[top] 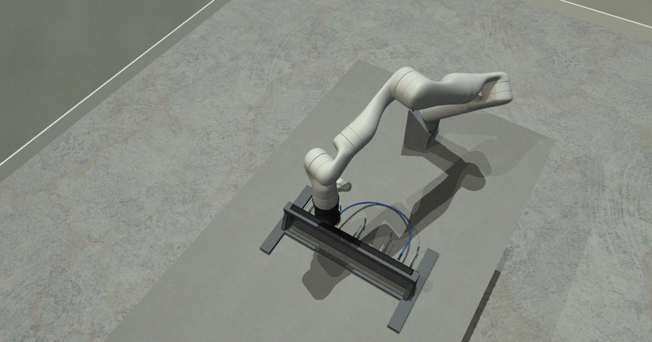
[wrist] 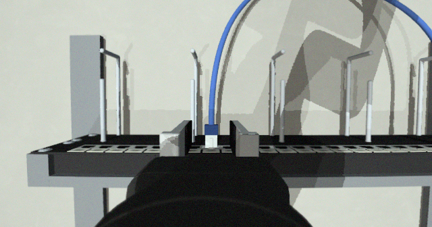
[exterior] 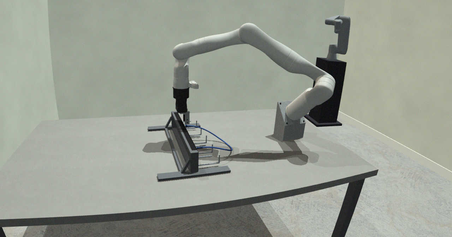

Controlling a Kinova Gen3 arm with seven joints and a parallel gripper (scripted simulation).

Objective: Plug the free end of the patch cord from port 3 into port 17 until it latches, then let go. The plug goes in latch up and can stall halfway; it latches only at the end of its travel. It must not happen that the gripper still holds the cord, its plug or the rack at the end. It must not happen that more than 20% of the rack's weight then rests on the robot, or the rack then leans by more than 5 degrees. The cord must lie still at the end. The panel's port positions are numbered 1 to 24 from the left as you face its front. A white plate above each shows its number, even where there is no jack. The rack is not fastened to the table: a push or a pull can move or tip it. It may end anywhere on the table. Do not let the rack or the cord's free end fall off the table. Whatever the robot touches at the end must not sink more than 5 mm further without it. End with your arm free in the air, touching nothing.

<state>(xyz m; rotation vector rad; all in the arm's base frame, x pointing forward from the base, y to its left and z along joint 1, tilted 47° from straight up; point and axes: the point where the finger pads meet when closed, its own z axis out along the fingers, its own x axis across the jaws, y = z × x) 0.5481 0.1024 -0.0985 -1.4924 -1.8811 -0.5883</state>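
Now: hand 3 cm above the plug and 2 cm short of it.
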